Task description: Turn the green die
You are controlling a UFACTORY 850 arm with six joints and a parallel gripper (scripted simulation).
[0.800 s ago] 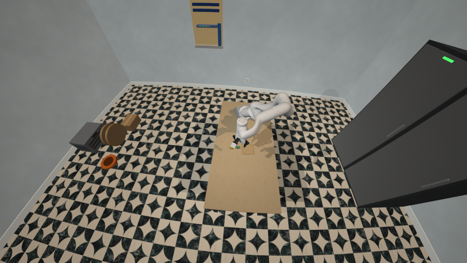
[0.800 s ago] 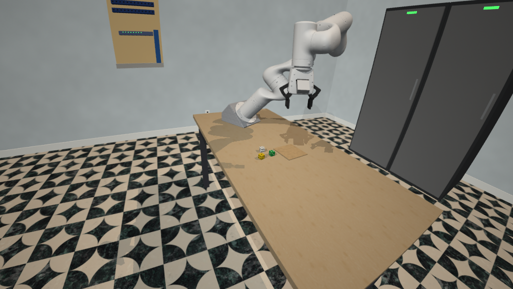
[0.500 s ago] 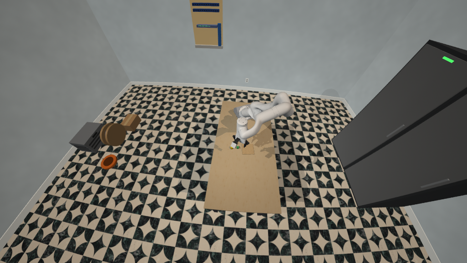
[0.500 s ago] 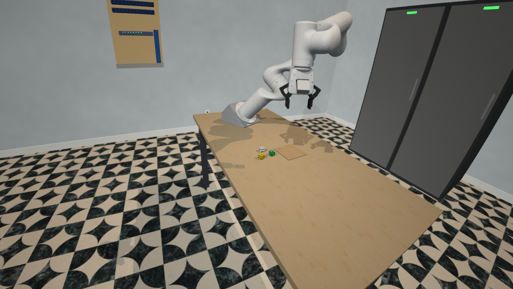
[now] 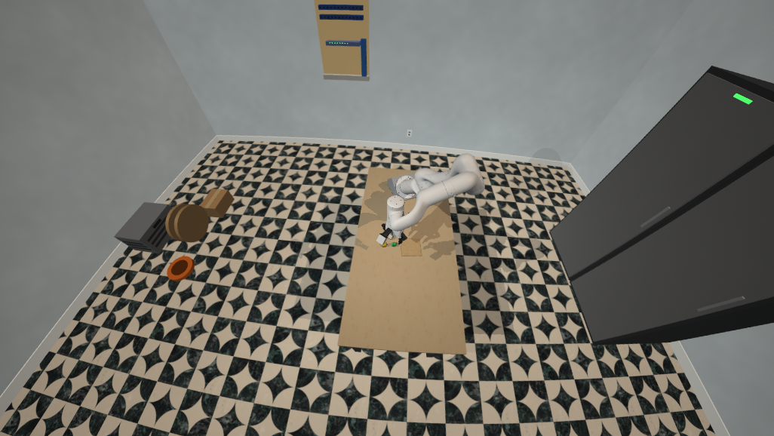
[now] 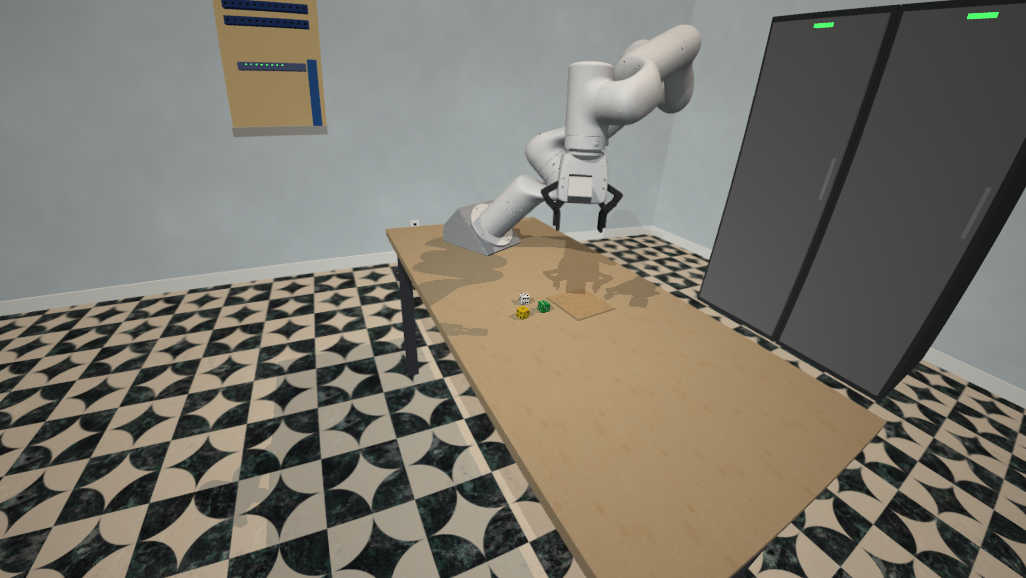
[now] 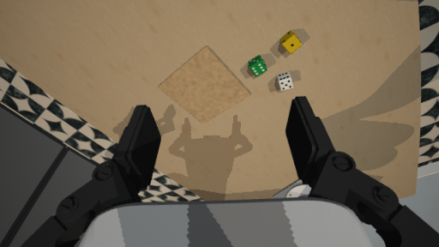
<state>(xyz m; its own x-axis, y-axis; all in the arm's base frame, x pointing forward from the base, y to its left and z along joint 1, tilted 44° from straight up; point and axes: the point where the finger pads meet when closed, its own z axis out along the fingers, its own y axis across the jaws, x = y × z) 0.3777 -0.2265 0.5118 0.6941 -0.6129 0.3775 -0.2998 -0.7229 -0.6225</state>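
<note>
Right now the yellow die is 100 mm behind my hand, 70 mm to the right of it and 260 mm below it. The rest, counted from my hand: white die: 170 mm behind, 30 mm to the right, 260 mm below; then green die: 120 mm behind, 260 mm below; then tan mat: 120 mm behind, 120 mm to the left, 270 mm below.
</note>
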